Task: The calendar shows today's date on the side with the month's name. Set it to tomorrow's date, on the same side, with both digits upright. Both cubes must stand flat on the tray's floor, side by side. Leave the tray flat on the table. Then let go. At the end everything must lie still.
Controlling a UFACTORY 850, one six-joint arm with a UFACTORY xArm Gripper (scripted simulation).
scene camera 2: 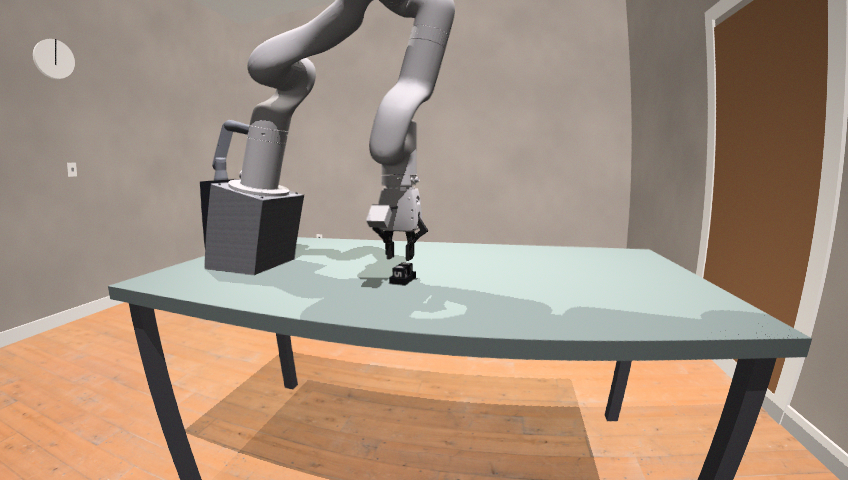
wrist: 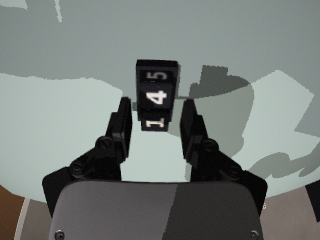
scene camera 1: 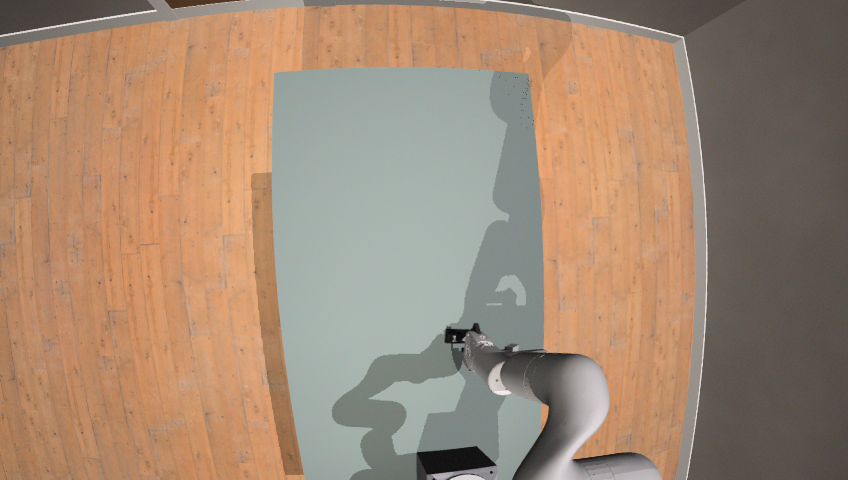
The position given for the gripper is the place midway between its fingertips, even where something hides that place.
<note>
In view: the gripper (scene camera 2: 399,259) and a black tray (wrist: 165,65).
The gripper shows as well in the wrist view (wrist: 156,111).
</note>
